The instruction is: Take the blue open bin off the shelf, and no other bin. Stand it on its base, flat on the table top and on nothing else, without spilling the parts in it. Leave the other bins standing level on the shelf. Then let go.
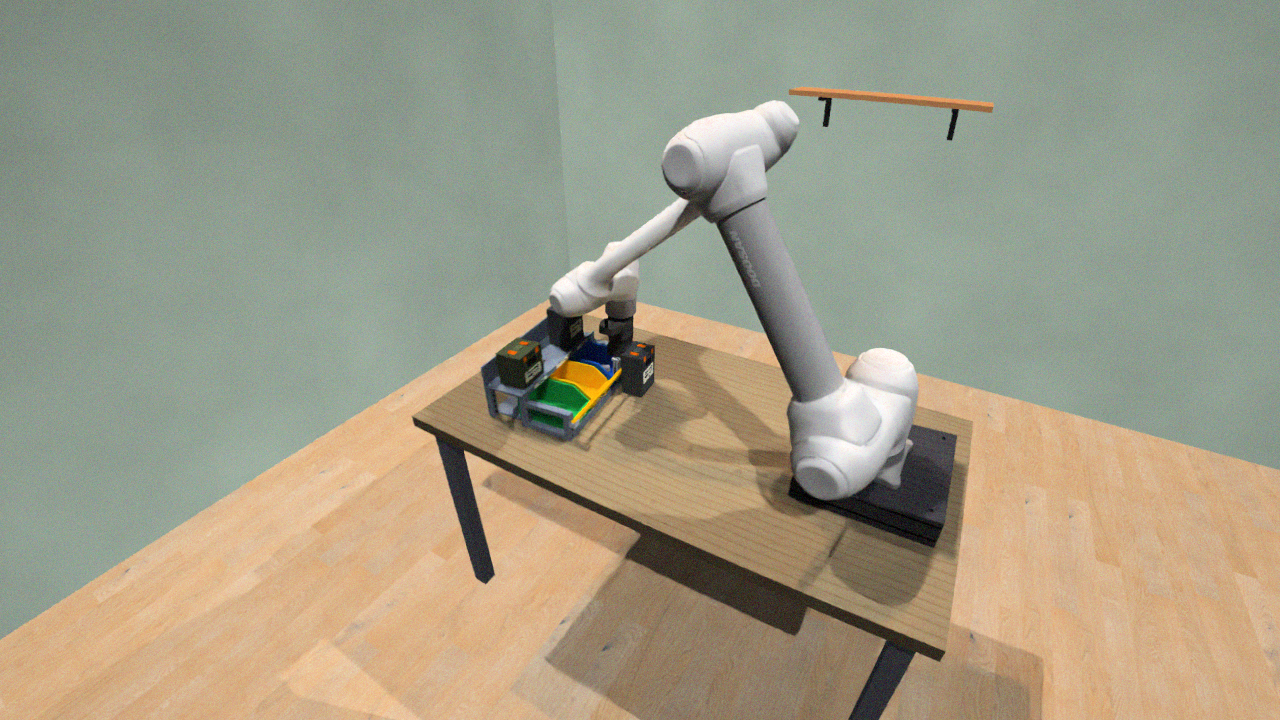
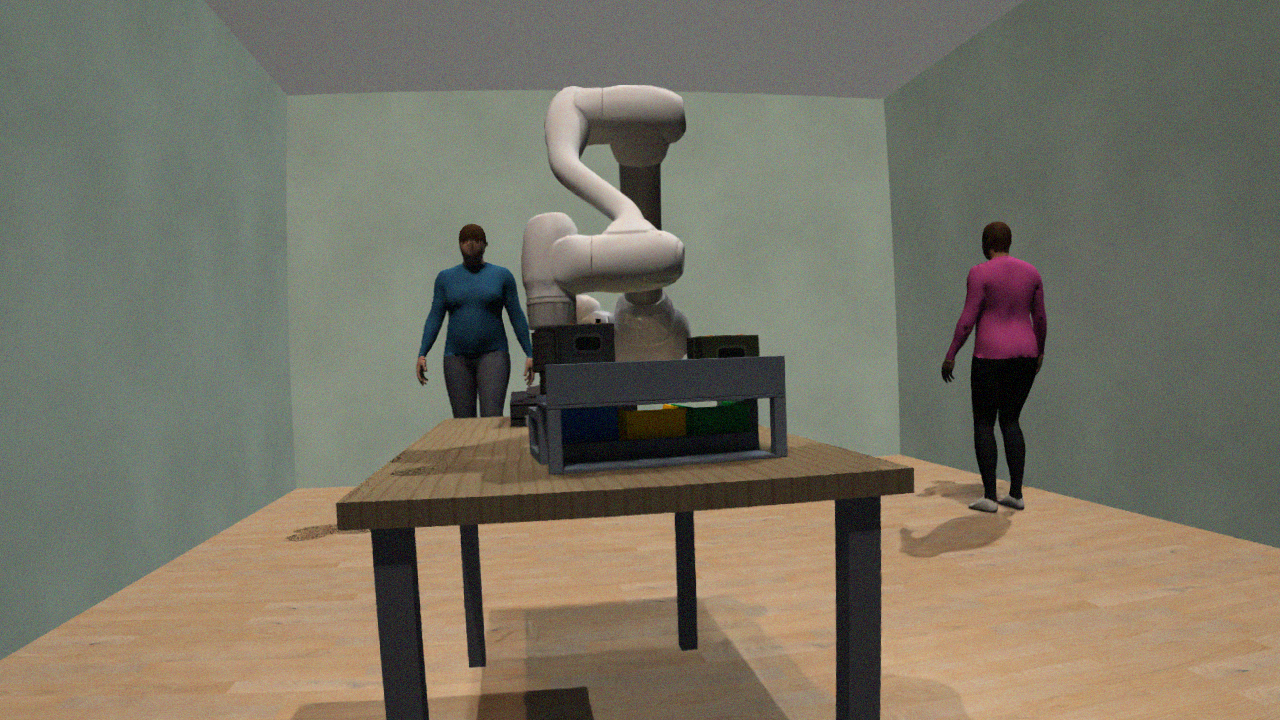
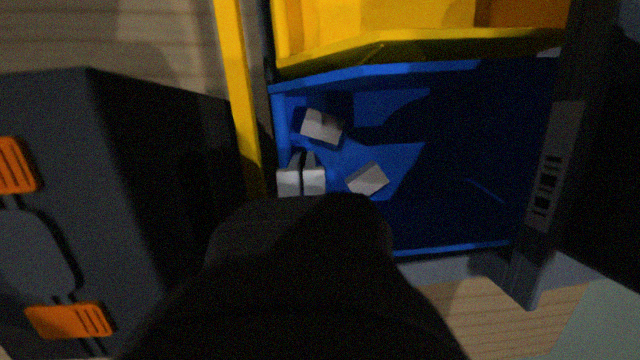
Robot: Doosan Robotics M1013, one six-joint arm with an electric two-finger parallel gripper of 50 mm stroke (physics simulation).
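Frame: origin at the arm's base, x right, y ahead, z up, level; millimetres.
Seen in the pictures: gripper, fingertip midpoint: [image 3: 305, 164].
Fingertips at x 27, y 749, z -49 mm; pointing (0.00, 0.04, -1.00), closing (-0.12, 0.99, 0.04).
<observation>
A point is followed by its place in that frame.
The blue open bin [image 1: 592, 351] @(x 53, y 859, z -11 mm) [image 2: 590, 422] @(x -5, y 897, z 0 mm) [image 3: 460, 200] @(x 49, y 886, z -35 mm) is in the end place of the grey shelf [image 2: 662, 379] @(x -112, y 980, z 67 mm) [image 3: 526, 285] @(x 66, y 869, z 42 mm), close beside the yellow bin [image 1: 581, 377] @(x -55, y 820, z -34 mm) [image 2: 653, 423] @(x -107, y 890, z -7 mm) [image 3: 417, 17] @(x -91, y 829, z -57 mm). The green bin [image 1: 553, 401] @(x -173, y 831, z -56 mm) [image 2: 720, 418] @(x -222, y 875, z -5 mm) stands on the yellow bin's other side. Two grey parts [image 3: 321, 126] @(x -5, y 760, z -39 mm) [image 3: 368, 178] @(x 33, y 801, z -38 mm) lie in the blue bin. My gripper [image 1: 615, 361] @(x 27, y 749, z -49 mm) [image 3: 305, 164] @(x 27, y 749, z -49 mm) points down at the blue bin's front wall and is shut on it; the gripped edge itself is hidden. Whether the bin's base touches the shelf cannot be seen.
A dark box with orange latches [image 1: 638, 368] @(x -11, y 644, z 33 mm) [image 3: 45, 210] @(x 18, y 680, z 64 mm) stands on the table [image 1: 716, 465] @(x -153, y 321, z -66 mm) right in front of the shelf. A black box [image 1: 565, 328] @(x -36, y 884, z 105 mm) [image 2: 574, 342] @(x 18, y 955, z 128 mm) and a dark green box [image 1: 520, 362] @(x -267, y 842, z 122 mm) [image 2: 725, 346] @(x -223, y 928, z 114 mm) stand on the upper board. A yellow strip [image 3: 235, 70] @(x -31, y 711, z -1 mm) runs along the shelf's front.
</observation>
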